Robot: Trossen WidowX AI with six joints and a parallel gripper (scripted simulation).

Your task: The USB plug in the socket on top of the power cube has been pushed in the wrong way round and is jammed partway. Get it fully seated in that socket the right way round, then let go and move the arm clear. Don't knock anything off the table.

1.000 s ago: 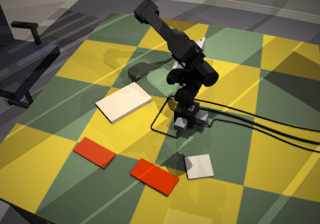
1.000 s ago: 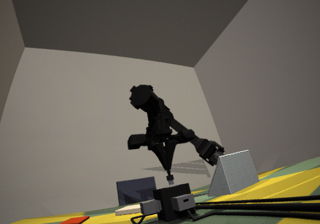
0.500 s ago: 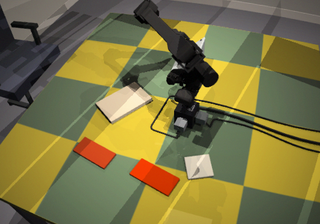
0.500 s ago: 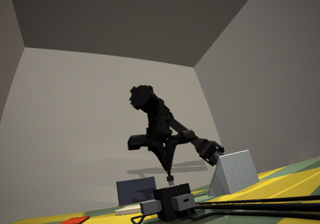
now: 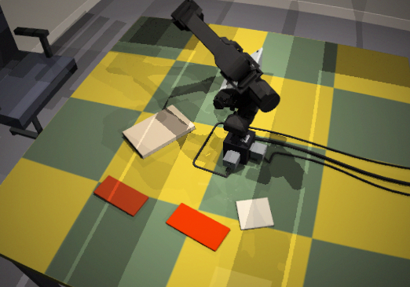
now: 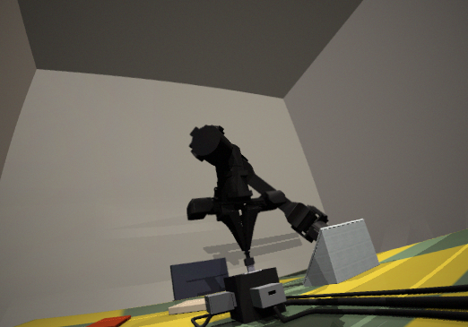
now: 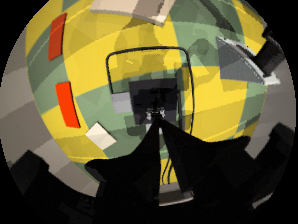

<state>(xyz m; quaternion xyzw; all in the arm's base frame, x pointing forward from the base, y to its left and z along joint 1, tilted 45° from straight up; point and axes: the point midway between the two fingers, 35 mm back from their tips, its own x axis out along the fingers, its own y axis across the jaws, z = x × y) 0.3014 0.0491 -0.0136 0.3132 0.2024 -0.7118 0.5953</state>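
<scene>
My gripper tip is now 2 cm above the dark USB plug. Also, from my gripper tip: beige notebook (4 cm behind, 29 cm to the right, 11 cm below).
</scene>
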